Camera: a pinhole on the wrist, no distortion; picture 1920 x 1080 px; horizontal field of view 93.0 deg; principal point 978.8 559.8 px. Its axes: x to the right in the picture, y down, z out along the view. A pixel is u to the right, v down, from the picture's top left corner.
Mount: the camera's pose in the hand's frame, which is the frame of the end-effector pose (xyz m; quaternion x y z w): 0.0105 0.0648 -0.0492 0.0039 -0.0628 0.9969 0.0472
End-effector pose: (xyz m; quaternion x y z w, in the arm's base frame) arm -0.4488 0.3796 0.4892 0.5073 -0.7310 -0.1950 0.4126
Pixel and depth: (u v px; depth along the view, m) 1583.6 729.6 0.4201
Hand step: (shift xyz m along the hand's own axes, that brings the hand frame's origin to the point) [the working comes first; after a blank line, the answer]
In the camera's frame: 0.2789 0.0783 0.4201

-0.2738 -0.0392 0.3616
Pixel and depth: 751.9 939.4 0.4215
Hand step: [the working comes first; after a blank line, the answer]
In the camera's frame: -0.1050 0.1756 0.4215

0.0992 -0.1714 0.3456
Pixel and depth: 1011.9 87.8 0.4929
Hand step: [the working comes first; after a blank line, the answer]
In the camera's frame: 0.0179 -0.2554 0.4929

0.0177 0.2568 0.4719
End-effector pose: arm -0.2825 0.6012 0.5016 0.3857 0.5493 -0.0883 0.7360
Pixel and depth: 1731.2 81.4 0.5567
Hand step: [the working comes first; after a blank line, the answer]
In the camera's frame: 0.4598 -0.2923 0.5567

-0.4185 0.3267 0.5459
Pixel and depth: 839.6 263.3 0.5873
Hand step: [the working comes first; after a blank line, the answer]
In the camera's frame: -0.0897 -0.1911 0.5873

0.1190 0.1714 0.5561
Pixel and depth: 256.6 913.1 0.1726
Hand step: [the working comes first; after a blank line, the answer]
In the camera's frame: -0.1368 0.0669 0.1726

0.1407 -0.0358 0.1118
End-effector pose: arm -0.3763 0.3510 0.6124 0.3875 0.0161 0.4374 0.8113
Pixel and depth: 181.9 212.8 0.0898
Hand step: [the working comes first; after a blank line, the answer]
In the camera's frame: -0.0786 -0.0342 0.0898

0.0921 0.0800 0.0431
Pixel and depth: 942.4 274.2 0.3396
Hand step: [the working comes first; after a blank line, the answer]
In the camera's frame: -0.0136 -0.1065 0.3396

0.0347 0.1260 0.3008
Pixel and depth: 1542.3 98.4 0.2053
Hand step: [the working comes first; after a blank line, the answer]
In the camera's frame: 0.1270 -0.1040 0.2053

-0.1057 0.1536 0.1692
